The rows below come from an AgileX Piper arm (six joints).
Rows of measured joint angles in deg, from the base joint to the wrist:
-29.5, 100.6, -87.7, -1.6, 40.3, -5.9
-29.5, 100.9, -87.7, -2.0, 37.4, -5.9
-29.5, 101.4, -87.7, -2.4, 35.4, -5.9
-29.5, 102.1, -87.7, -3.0, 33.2, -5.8
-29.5, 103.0, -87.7, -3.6, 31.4, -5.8
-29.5, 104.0, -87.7, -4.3, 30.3, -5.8
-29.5, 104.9, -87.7, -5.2, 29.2, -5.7
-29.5, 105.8, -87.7, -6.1, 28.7, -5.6
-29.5, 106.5, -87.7, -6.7, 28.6, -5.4
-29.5, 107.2, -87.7, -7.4, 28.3, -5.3
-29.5, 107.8, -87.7, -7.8, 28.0, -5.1
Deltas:
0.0, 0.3, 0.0, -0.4, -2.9, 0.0
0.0, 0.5, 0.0, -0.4, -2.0, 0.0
0.0, 0.7, 0.0, -0.6, -2.2, 0.1
0.0, 0.9, 0.0, -0.6, -1.8, 0.0
0.0, 1.0, 0.0, -0.7, -1.1, 0.0
0.0, 0.9, 0.0, -0.9, -1.1, 0.1
0.0, 0.9, 0.0, -0.9, -0.5, 0.1
0.0, 0.7, 0.0, -0.6, -0.1, 0.2
0.0, 0.7, 0.0, -0.7, -0.3, 0.1
0.0, 0.6, 0.0, -0.4, -0.3, 0.2

